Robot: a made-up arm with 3 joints. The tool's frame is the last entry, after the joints.
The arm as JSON. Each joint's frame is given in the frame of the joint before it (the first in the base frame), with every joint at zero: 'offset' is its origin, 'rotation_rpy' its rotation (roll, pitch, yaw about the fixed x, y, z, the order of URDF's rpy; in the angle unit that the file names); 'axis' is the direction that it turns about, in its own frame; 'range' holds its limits. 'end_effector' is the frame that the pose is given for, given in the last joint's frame.
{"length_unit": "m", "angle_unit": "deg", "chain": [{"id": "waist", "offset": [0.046, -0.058, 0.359], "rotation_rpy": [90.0, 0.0, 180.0], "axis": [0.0, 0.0, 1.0], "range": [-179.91, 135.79]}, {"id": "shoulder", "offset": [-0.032, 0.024, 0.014], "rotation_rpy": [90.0, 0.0, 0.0], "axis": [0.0, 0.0, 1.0], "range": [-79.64, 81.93]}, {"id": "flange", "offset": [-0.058, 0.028, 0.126], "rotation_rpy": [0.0, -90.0, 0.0], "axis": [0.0, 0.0, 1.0], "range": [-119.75, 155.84]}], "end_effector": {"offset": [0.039, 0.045, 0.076], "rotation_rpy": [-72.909, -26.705, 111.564]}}
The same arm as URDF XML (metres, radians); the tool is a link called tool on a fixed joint. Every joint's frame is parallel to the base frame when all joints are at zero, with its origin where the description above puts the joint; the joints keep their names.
<robot name="arm">
  <link name="base"/>
  <link name="link1"/>
  <link name="link2"/>
  <link name="link3"/>
  <link name="tool"/>
  <joint name="waist" type="revolute">
    <parent link="base"/>
    <child link="link1"/>
    <origin xyz="0.046 -0.058 0.359"/>
    <axis xyz="0 1 0"/>
    <limit lower="-3.14" upper="2.37"/>
  </joint>
  <joint name="shoulder" type="revolute">
    <parent link="link1"/>
    <child link="link2"/>
    <origin xyz="0.032 0.014 0.024"/>
    <axis xyz="0 0 -1"/>
    <limit lower="-1.39" upper="1.4299"/>
  </joint>
  <joint name="flange" type="revolute">
    <parent link="link2"/>
    <child link="link3"/>
    <origin xyz="0.058 0.028 -0.126"/>
    <axis xyz="1 0 0"/>
    <limit lower="-2.09" upper="2.7199"/>
  </joint>
  <joint name="tool_fixed" type="fixed">
    <parent link="link3"/>
    <child link="tool"/>
    <origin xyz="0.076 0.045 -0.039" rpy="0.4741 -0.3345 1.075"/>
  </joint>
</robot>

